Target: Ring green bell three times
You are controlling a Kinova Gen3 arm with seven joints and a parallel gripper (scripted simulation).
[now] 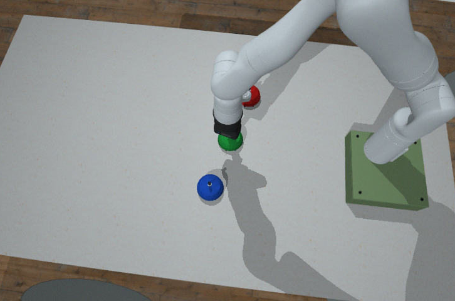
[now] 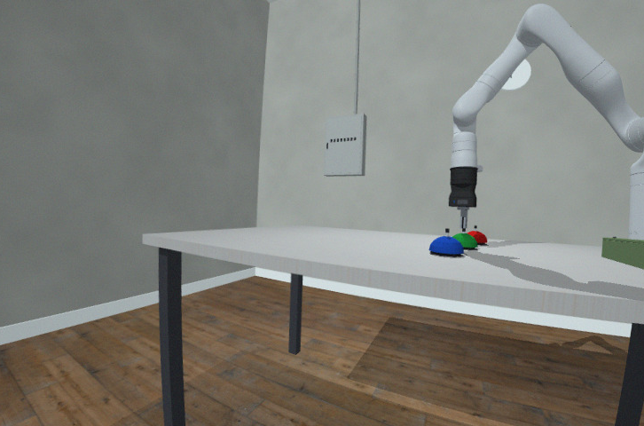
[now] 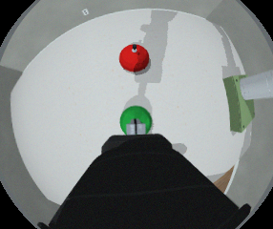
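My gripper is now 40 mm above the green bell. Round my hand: red bell (40 mm behind, 170 mm to the right, 40 mm below); then blue bell (40 mm ahead, 180 mm to the left, 40 mm below).
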